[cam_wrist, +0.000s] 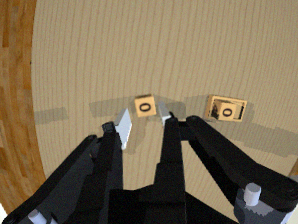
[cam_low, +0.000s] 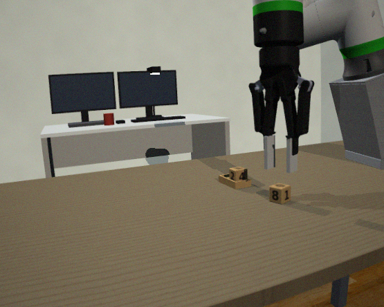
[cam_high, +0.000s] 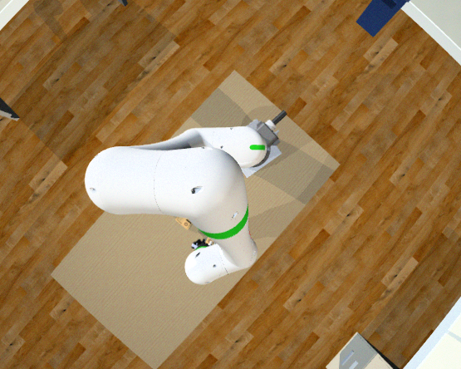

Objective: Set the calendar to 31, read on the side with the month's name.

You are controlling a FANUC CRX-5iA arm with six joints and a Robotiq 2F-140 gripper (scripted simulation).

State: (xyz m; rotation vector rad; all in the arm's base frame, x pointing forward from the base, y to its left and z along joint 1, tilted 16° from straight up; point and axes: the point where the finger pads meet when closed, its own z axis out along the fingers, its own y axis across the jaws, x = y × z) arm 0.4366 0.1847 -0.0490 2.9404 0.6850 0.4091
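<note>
Right now the wooden number cube is 80 mm below my hand. From my hand the other things lie so: small wooden tray: 30 mm ahead, 160 mm to the right, 90 mm below.
</note>
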